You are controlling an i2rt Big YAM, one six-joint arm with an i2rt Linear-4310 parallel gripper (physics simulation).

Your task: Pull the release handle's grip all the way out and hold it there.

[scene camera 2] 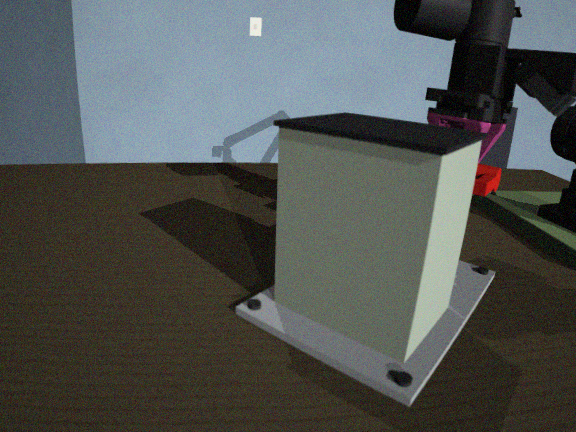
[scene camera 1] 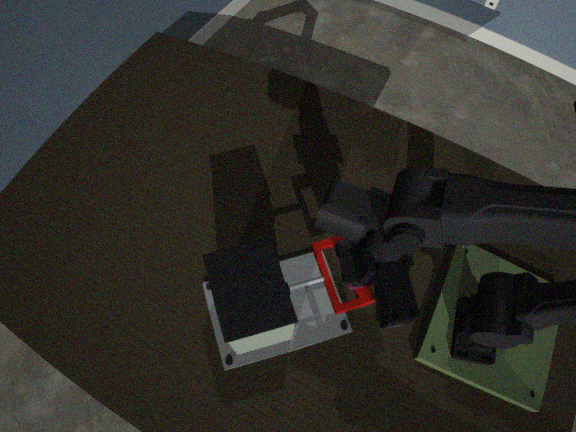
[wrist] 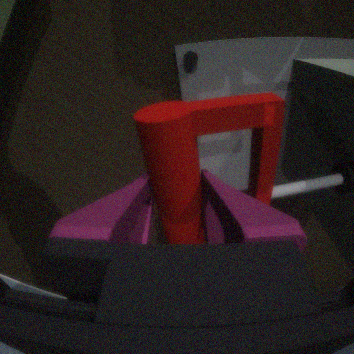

The pictures show: the gripper, a red release handle and a grey base plate.
